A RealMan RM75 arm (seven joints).
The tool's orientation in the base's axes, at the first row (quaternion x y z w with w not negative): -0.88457, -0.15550, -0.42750, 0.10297
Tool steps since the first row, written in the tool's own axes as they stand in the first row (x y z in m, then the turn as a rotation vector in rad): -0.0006, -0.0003, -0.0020, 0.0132, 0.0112, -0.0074; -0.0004, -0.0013, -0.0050, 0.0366, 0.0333, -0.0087; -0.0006, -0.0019, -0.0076, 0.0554, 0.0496, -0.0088; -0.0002, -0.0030, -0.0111, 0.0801, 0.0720, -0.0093
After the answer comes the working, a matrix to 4 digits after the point.
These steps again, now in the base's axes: -0.0019, -0.0005, 0.0008, 0.0064, -0.0103, 0.0144; -0.0043, -0.0004, 0.0028, 0.0272, -0.0269, 0.0325; -0.0065, -0.0007, 0.0043, 0.0441, -0.0386, 0.0466; -0.0092, -0.0007, 0.0068, 0.0664, -0.0549, 0.0653
The tool's axes in the first row as the columns of a matrix, in the base's axes (rounded; the answer above uses it unrounded):
0.5861, 0.3631, 0.7243
0.1871, -0.9304, 0.3151
0.7883, -0.0492, -0.6133

